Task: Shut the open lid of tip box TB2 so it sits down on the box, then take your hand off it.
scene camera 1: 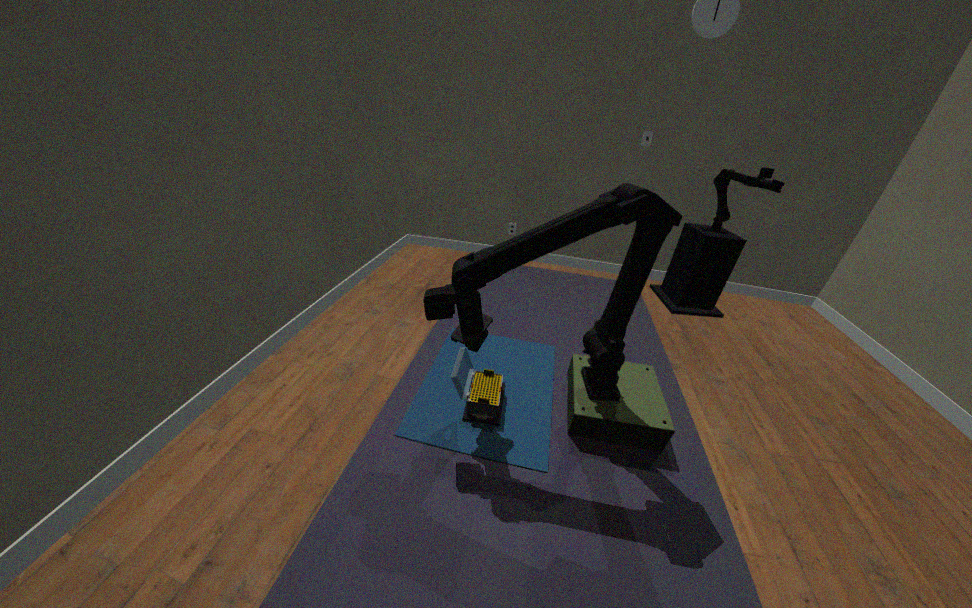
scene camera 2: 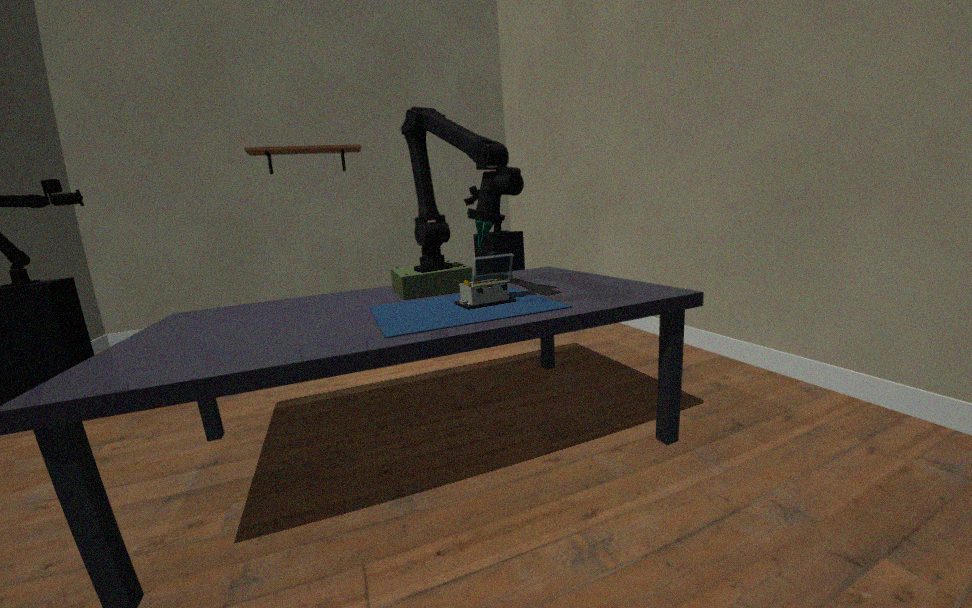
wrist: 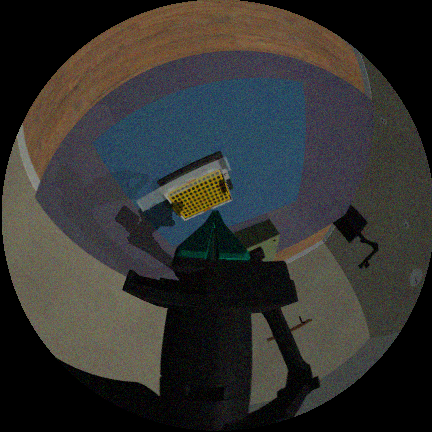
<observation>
My gripper (scene camera 2: 479, 247) is shut and holds nothing. Further things: a pale lid (wrist: 219, 165) and a blue mat (scene camera 1: 434, 417).
My gripper also shows in scene camera 1 (scene camera 1: 475, 350) and in the wrist view (wrist: 215, 214). The blue mat shows as well in scene camera 2 (scene camera 2: 396, 319) and in the wrist view (wrist: 258, 123).
</observation>
